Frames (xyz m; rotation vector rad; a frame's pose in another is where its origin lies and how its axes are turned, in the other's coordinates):
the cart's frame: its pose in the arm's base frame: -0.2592 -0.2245 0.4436 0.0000 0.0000 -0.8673
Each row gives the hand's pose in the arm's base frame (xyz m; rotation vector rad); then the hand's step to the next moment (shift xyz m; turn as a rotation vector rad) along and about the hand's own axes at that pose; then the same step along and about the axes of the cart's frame.
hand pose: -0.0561 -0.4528 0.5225 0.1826 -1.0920 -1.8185
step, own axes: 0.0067 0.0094 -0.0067 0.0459 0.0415 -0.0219
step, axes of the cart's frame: 0.0121 -0.0019 0.0052 0.0517 -0.0236 0.0328
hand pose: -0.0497 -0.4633 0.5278 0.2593 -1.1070 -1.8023
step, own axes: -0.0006 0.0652 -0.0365 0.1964 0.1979 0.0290
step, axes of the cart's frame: 0.0618 0.0296 0.0298 0.1305 -0.1036 0.2254
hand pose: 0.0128 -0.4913 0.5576 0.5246 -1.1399 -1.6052
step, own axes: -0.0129 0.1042 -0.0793 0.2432 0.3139 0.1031
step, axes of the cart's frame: 0.0925 0.0777 0.0522 0.1280 -0.1251 0.3692
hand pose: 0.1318 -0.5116 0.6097 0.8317 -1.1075 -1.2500
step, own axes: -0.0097 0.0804 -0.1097 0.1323 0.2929 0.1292
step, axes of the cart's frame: 0.0734 0.1069 0.0421 0.0281 -0.0762 0.3367
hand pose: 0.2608 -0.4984 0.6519 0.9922 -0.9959 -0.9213
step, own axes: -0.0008 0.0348 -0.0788 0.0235 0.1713 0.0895
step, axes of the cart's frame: 0.0301 0.0793 0.0152 -0.0377 -0.0356 0.1877
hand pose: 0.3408 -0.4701 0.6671 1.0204 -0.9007 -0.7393
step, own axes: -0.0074 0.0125 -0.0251 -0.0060 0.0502 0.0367
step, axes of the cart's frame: -0.0025 0.0287 0.0035 -0.0261 -0.0174 0.0540
